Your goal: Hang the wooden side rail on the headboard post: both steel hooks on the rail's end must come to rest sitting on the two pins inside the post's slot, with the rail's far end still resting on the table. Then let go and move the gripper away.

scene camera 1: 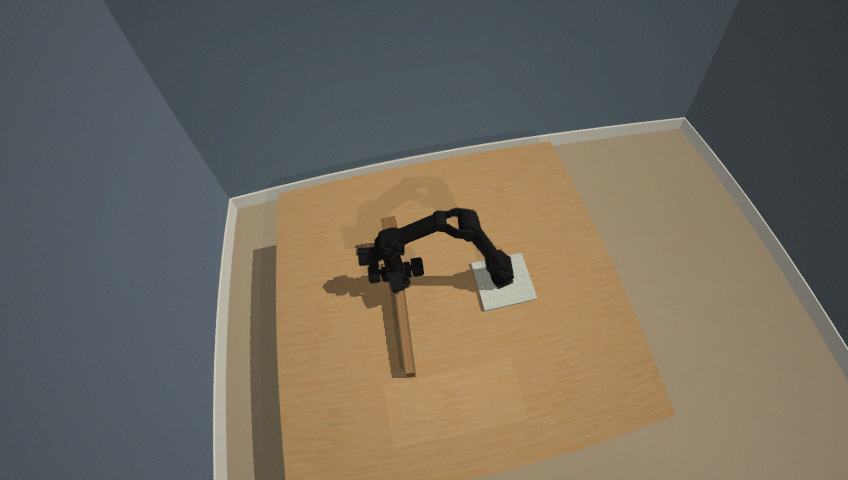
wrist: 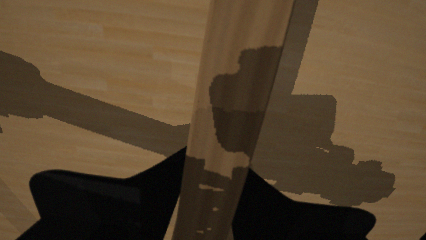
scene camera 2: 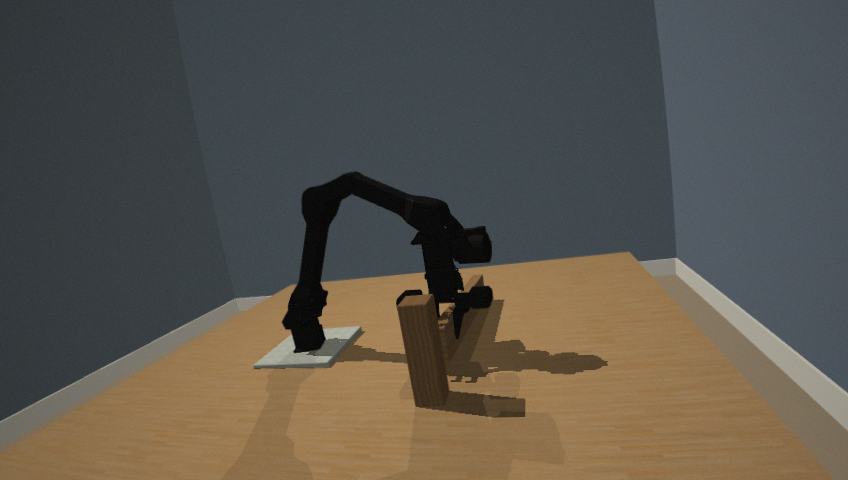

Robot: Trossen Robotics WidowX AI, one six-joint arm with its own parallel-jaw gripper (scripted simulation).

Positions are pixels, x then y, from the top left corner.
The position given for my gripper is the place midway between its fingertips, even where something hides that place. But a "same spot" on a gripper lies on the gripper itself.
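Scene:
My gripper: visible in scene camera 1, the wrist view and scene camera 2 (450, 338). Same spot on my gripper: (wrist: 63, 197) and (scene camera 1: 409, 276).

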